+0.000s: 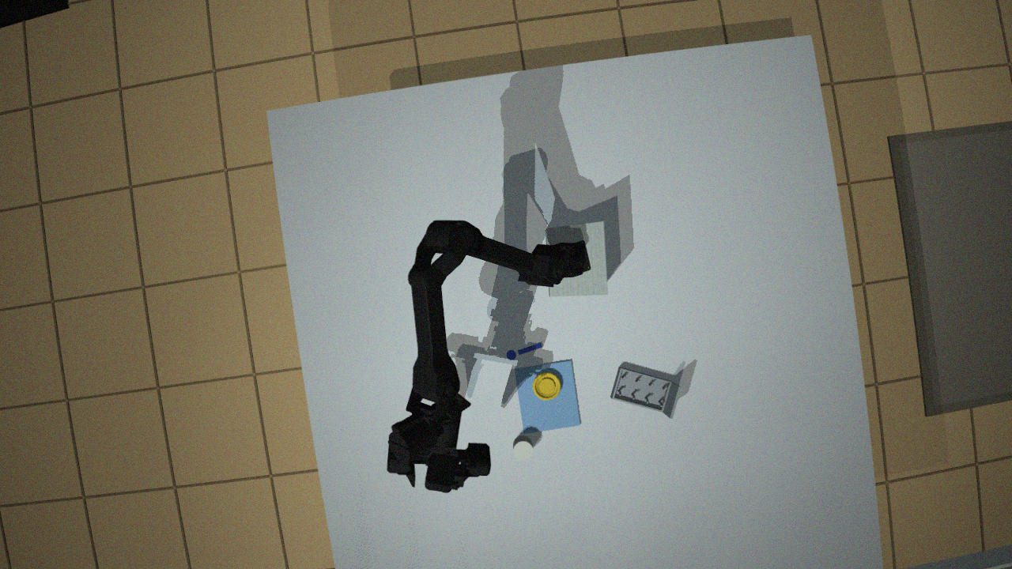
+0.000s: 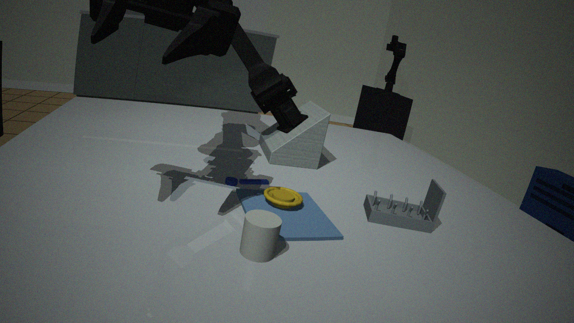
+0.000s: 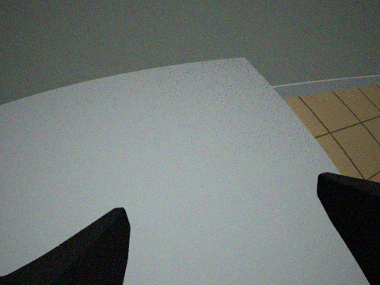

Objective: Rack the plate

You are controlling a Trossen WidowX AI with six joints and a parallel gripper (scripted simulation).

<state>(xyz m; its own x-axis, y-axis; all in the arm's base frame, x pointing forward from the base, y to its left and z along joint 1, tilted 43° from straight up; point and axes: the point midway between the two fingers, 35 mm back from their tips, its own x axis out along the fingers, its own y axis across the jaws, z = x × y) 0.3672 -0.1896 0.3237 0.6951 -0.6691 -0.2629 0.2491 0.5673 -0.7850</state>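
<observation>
The yellow plate is 110 mm behind my gripper tip, 250 mm to the left of it and 200 mm below it. Round my gripper tip: beige cylinder 20 mm ahead, 170 mm to the left, 200 mm below; then blue spoon 200 mm behind, 210 mm to the left, 220 mm below; then light blue mat 80 mm behind, 250 mm to the left, 220 mm below.
</observation>
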